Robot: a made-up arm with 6 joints. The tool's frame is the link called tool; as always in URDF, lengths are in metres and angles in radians. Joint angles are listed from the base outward. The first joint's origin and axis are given. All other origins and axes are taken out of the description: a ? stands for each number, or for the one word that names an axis. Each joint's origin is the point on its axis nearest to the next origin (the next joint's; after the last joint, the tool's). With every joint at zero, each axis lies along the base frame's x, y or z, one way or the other. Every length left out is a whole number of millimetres.
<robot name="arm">
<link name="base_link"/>
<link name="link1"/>
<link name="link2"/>
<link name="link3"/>
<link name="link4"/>
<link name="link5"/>
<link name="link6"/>
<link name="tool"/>
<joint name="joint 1" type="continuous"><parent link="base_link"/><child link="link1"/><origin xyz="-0.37 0 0.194" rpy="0 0 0"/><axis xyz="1 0 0"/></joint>
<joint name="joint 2" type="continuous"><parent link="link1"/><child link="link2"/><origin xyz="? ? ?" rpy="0 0 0"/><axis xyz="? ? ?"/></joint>
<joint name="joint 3" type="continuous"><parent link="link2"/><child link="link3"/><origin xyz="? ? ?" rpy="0 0 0"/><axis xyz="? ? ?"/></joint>
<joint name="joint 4" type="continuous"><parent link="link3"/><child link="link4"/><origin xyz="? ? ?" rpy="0 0 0"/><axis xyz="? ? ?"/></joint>
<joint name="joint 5" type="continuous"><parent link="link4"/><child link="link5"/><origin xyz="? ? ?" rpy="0 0 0"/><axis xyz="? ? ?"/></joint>
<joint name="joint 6" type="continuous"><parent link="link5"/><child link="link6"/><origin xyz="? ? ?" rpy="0 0 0"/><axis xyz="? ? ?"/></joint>
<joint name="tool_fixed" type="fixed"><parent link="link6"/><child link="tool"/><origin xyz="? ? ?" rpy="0 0 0"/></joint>
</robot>
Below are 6 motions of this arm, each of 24 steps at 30 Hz.
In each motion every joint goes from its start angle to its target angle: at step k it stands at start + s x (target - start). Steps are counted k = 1, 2, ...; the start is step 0. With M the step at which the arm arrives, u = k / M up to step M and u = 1 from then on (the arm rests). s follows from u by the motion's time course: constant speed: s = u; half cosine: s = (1 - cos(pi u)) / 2; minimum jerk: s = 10 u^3 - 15 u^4 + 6 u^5.
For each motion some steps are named. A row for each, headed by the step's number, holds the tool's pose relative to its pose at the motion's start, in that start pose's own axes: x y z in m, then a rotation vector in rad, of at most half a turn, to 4 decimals.
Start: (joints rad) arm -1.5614 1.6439 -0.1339 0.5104 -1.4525 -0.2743
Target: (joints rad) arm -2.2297 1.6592 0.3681 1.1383 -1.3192 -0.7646
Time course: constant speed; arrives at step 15
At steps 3, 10, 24:
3: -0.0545 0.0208 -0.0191 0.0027 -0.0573 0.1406
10: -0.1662 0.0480 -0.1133 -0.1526 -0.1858 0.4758
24: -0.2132 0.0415 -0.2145 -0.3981 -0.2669 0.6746

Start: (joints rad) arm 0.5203 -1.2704 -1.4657 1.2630 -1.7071 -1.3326
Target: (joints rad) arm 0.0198 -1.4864 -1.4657 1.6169 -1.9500 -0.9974
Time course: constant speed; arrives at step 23
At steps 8, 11, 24:
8: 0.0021 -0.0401 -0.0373 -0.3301 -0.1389 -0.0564
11: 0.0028 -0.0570 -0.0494 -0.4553 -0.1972 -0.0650
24: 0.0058 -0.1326 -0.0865 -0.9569 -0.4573 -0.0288

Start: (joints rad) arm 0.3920 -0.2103 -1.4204 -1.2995 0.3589 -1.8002
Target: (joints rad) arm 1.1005 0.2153 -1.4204 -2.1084 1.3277 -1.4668
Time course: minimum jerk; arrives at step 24
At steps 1, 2, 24:
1: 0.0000 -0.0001 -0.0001 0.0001 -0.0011 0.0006
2: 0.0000 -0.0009 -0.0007 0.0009 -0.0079 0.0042
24: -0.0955 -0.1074 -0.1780 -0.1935 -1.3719 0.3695

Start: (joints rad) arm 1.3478 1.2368 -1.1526 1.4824 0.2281 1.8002
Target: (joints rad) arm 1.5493 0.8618 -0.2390 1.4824 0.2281 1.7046
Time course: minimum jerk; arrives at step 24
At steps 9, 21, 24:
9: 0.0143 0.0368 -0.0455 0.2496 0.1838 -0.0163
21: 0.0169 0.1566 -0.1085 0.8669 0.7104 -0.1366
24: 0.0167 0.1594 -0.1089 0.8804 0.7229 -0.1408

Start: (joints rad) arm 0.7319 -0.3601 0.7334 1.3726 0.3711 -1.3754
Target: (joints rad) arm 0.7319 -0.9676 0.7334 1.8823 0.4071 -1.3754
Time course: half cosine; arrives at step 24
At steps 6, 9, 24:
6: -0.0219 0.0210 -0.0197 0.0716 0.1275 0.0512
9: -0.0507 0.0446 -0.0384 0.1471 0.2701 0.1095
24: -0.2179 0.1348 -0.0671 0.4215 0.8926 0.3770

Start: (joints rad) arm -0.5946 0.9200 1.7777 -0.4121 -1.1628 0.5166
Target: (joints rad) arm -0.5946 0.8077 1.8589 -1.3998 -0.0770 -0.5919
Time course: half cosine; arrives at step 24
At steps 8, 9, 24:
8: -0.0041 -0.0755 -0.0454 0.1676 0.1721 -0.3194
9: -0.0082 -0.0894 -0.0551 0.2188 0.2013 -0.3834
24: -0.0539 -0.1642 -0.1452 0.9493 0.2003 -0.6755

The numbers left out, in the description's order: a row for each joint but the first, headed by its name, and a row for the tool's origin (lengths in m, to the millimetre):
joint 2: xyz 0 0.154 -0.024, axis 0 -1 0
joint 3: xyz -0.057 0 0.329, axis 1 0 0
joint 4: xyz 0 0.002 -0.002, axis 0 1 0
joint 5: xyz 0.064 0 -0.219, axis 1 0 0
joint 6: xyz 0 -0.063 0.177, axis 0 -1 0
tool: xyz 0.1 0 -0.069

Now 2 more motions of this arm.
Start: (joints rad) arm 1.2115 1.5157 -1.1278 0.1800 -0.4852 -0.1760
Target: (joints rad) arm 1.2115 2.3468 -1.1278 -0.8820 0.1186 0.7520
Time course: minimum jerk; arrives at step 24
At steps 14, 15, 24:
14: -0.2047 -0.1100 0.0740 0.1874 -1.3071 -0.8119
15: -0.2441 -0.1100 0.0759 0.1508 -1.4569 -0.8942
24: -0.4019 -0.0669 0.0674 -0.1073 -2.0304 -1.1565

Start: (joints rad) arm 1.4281 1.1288 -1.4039 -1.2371 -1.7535 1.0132
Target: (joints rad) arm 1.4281 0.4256 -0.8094 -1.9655 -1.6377 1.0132
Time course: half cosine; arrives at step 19
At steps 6, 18, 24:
6: 0.0327 -0.0265 -0.0507 0.0176 0.1119 -0.2364
18: 0.0425 -0.0121 -0.2136 0.1399 0.6293 -0.7721
24: 0.0423 -0.0110 -0.2147 0.1413 0.6345 -0.7747

